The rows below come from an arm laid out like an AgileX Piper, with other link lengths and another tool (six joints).
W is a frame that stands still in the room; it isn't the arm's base.
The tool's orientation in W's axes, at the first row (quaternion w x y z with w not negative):
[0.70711 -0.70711 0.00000 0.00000]
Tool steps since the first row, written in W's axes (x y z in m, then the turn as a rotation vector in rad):
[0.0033 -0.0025 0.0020 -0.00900 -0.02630 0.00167]
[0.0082 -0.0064 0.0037 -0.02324 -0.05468 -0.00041]
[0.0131 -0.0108 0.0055 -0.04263 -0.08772 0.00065]
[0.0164 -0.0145 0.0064 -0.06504 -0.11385 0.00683]
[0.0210 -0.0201 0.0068 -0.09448 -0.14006 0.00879]
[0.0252 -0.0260 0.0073 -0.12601 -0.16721 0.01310]
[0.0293 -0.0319 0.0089 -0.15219 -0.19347 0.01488]
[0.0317 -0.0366 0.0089 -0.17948 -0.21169 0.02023]
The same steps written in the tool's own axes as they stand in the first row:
[0.0033 -0.0020 -0.0025 -0.00900 -0.00167 -0.02630]
[0.0082 -0.0037 -0.0064 -0.02324 0.00041 -0.05468]
[0.0131 -0.0055 -0.0108 -0.04263 -0.00065 -0.08772]
[0.0164 -0.0064 -0.0145 -0.06504 -0.00683 -0.11385]
[0.0210 -0.0068 -0.0201 -0.09448 -0.00879 -0.14006]
[0.0252 -0.0073 -0.0260 -0.12601 -0.01310 -0.16721]
[0.0293 -0.0089 -0.0319 -0.15219 -0.01488 -0.19347]
[0.0317 -0.0089 -0.0366 -0.17948 -0.02023 -0.21169]

